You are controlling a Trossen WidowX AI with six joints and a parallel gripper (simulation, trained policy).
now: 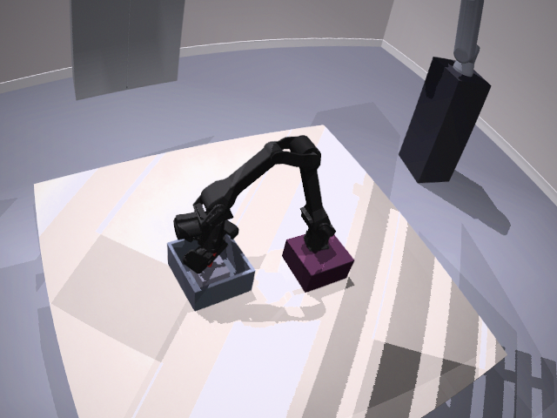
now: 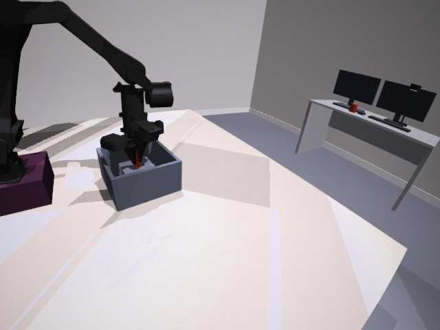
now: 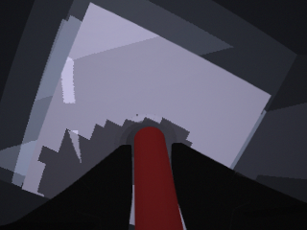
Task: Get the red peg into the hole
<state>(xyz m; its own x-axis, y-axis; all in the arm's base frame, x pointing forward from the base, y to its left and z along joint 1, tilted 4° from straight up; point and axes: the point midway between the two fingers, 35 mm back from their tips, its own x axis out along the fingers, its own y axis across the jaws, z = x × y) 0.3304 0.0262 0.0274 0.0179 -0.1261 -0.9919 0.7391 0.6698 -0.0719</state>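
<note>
The red peg lies 10 mm to the left of my gripper tip and 30 mm above it. The rest, counted from my gripper tip: pale plate: 20 mm below; then grey box: 40 mm below.
</note>
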